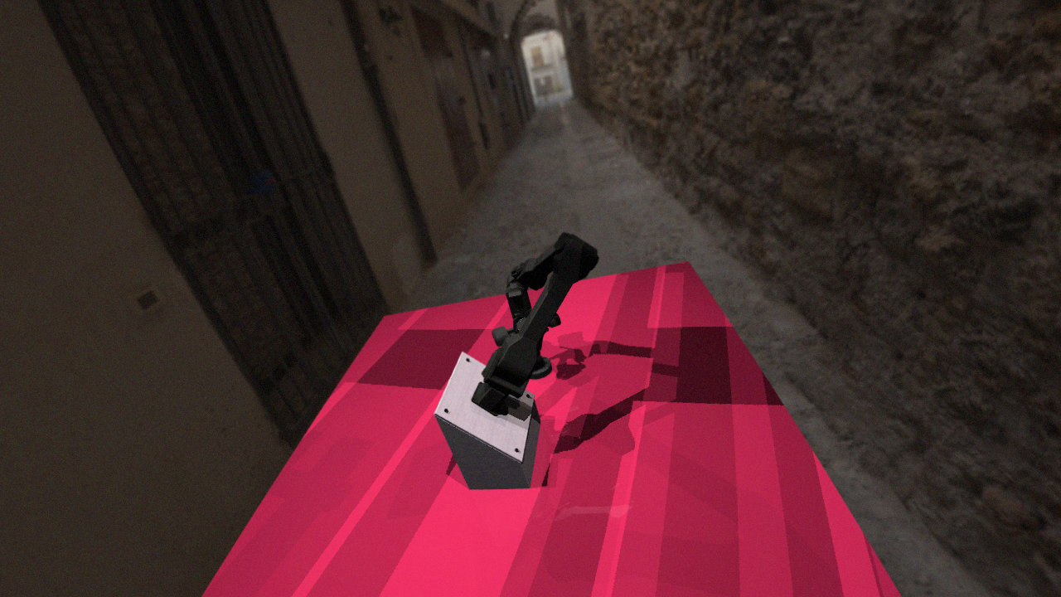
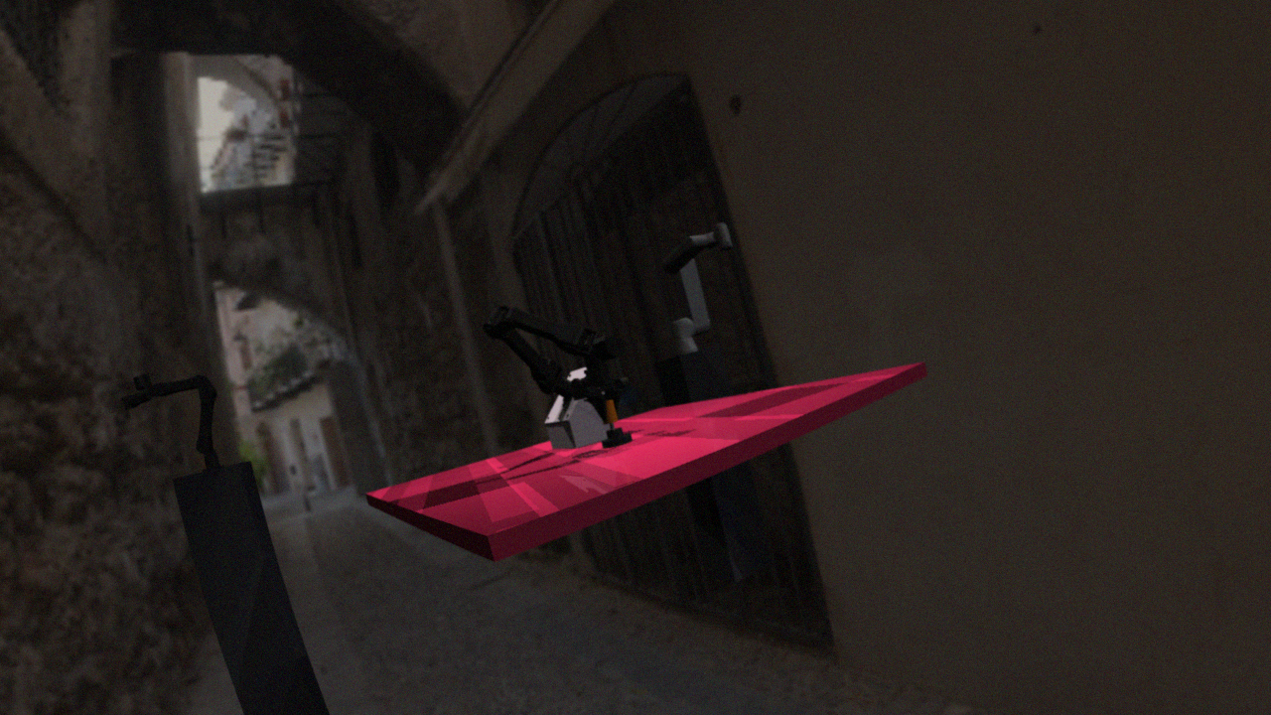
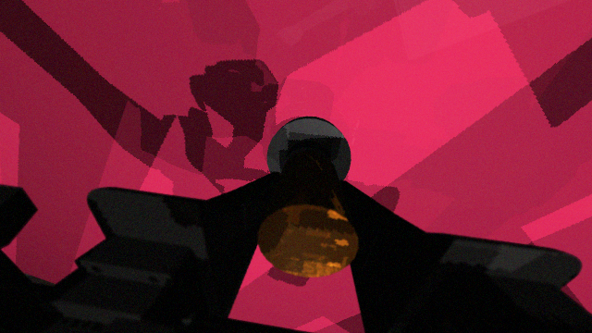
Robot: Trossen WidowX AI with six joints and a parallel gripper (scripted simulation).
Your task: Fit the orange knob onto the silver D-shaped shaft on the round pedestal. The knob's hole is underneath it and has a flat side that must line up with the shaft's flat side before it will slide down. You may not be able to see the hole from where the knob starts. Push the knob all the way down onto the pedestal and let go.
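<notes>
Now: gripper tip 1 cm short of the dark round pedestal and 4 cm above it. Also, from my gripper tip: orange knob 3 cm above.
</notes>
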